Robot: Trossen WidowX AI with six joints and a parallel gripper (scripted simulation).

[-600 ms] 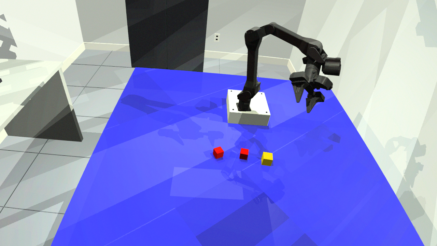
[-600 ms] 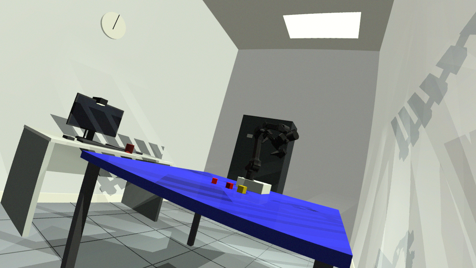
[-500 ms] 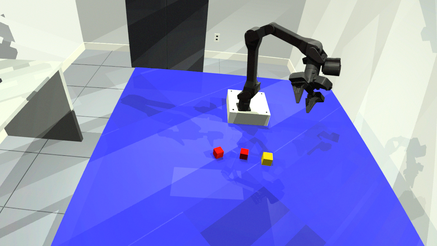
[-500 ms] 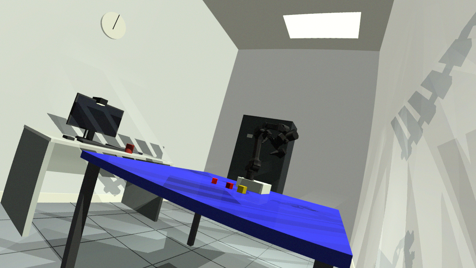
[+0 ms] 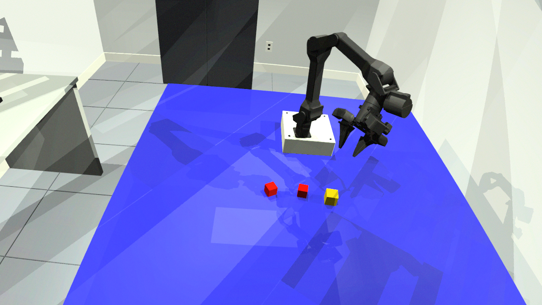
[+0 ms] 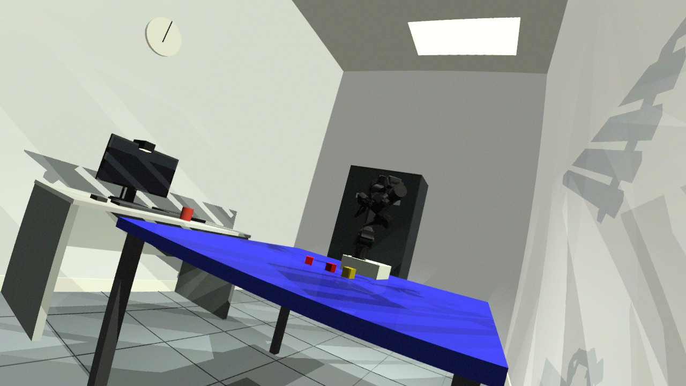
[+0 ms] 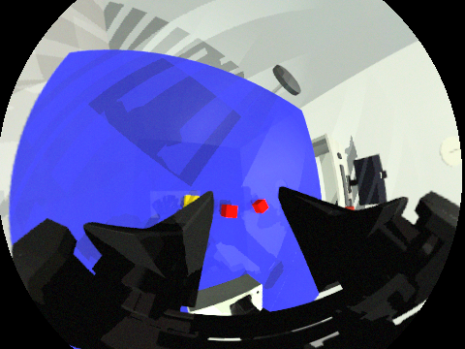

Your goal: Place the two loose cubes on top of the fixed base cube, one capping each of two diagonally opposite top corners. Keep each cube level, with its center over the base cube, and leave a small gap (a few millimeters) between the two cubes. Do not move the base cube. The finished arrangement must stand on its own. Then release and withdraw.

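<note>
Now: the yellow cube 210 mm below my gripper tip, 10 mm to the left of it and 10 mm behind it.
</note>
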